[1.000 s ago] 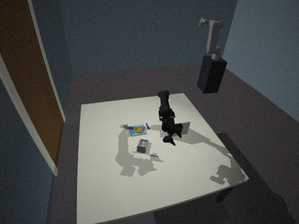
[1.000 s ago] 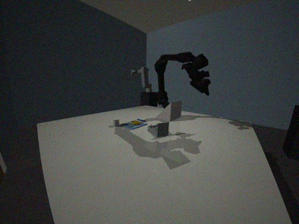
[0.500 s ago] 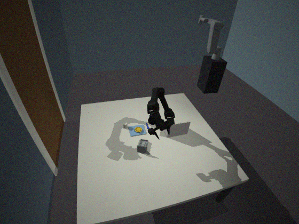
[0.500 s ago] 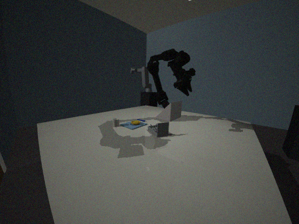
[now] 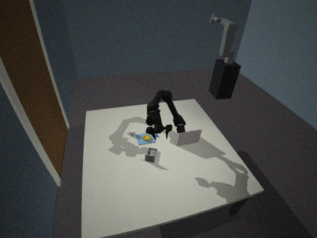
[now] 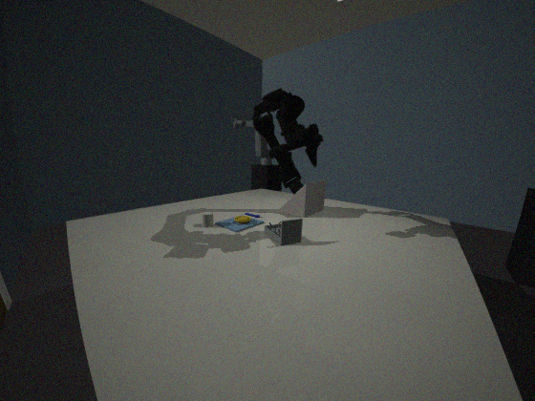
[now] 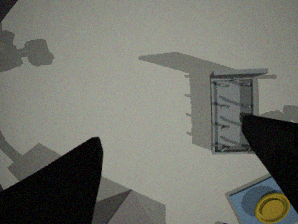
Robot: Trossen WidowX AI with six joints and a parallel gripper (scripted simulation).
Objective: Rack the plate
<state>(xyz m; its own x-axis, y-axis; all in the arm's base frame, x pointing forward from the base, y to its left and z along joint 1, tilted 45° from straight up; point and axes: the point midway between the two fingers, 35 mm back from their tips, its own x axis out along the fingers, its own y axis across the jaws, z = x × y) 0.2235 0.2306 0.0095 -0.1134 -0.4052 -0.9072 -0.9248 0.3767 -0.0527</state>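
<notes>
My gripper tip is 7 cm short of the plate, 24 cm to the left of it and 21 cm above it. Also, from my gripper tip: blue mat (8 cm ahead, 25 cm to the right, 22 cm below); then grey dish rack (6 cm ahead, 4 cm to the right, 20 cm below).
</notes>
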